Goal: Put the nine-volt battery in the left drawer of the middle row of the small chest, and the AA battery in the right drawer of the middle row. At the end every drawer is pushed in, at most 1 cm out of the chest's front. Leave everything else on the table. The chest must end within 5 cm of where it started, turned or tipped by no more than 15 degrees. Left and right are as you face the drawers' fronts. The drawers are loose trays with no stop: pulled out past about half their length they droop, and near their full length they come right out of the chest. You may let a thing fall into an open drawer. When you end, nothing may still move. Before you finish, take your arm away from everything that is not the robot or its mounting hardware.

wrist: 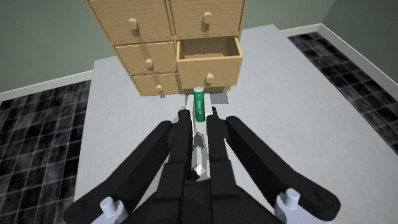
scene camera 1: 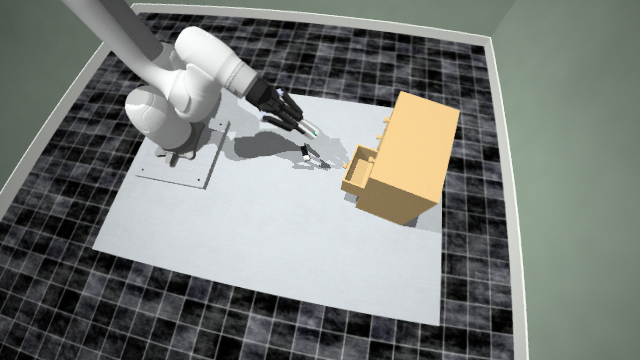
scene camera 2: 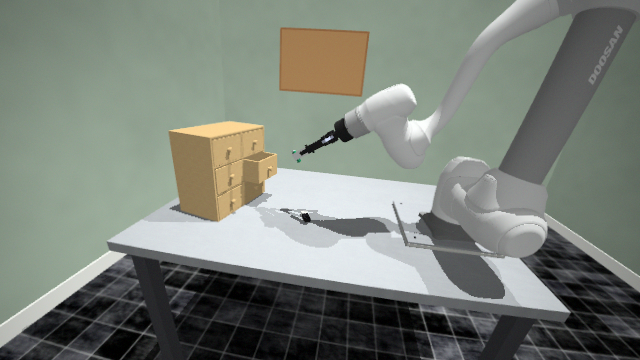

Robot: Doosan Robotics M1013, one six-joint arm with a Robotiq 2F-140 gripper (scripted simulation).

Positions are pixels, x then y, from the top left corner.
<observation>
drawer: wrist; scene camera 1; scene camera 2 257, 172
same spot on drawer: (wrist: 219, 71) = (scene camera 1: 348, 171)
</observation>
